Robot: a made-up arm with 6 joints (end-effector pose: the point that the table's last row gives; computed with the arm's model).
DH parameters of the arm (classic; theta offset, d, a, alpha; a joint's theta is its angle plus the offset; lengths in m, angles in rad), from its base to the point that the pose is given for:
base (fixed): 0 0.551 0.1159 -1.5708
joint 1: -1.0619 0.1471 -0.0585 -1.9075
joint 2: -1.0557 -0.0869 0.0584 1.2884
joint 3: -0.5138 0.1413 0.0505 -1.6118
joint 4: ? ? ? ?
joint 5: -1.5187 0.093 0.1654 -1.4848
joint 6: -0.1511 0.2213 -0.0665 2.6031
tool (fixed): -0.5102 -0.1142 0 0
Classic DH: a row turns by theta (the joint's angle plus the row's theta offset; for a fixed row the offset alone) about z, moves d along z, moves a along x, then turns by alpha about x.
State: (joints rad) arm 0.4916 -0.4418 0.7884 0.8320 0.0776 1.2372
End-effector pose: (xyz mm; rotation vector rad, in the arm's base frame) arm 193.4 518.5 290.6 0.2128 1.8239 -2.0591
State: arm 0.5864 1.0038 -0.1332 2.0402 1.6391 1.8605
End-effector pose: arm -223.5 149.4 646.9 0.8100 0.7515 1.0001
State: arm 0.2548 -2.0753 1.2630 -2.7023 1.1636 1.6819
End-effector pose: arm -210.1 -30.8 822.4 0.0574 1.7593 0.7216
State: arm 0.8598 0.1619 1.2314 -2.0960 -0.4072 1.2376
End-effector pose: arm -251.4 67.1 533.1 -2.8348 -0.0713 -0.9837
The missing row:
joint 4: -1.0933 -0.0145 0.0183 -1.1828
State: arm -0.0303 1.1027 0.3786 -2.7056 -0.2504 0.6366
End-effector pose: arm 63.4 58.2 346.8 -1.5312 -0.0636 -1.6807
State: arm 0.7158 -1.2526 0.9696 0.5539 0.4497 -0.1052
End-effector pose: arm -309.2 264.9 220.6 -0.4846 1.0671 -0.8310
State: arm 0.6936 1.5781 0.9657 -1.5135 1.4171 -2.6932
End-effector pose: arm 389.5 616.2 653.1 1.8056 -0.4925 -0.9563
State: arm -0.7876 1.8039 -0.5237 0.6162 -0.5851 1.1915
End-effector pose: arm -172.3 77.3 896.1 2.3102 0.7643 0.5602
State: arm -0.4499 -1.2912 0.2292 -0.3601 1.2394 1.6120
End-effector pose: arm -180.2 206.8 2.9 -1.8962 0.9529 -2.1517
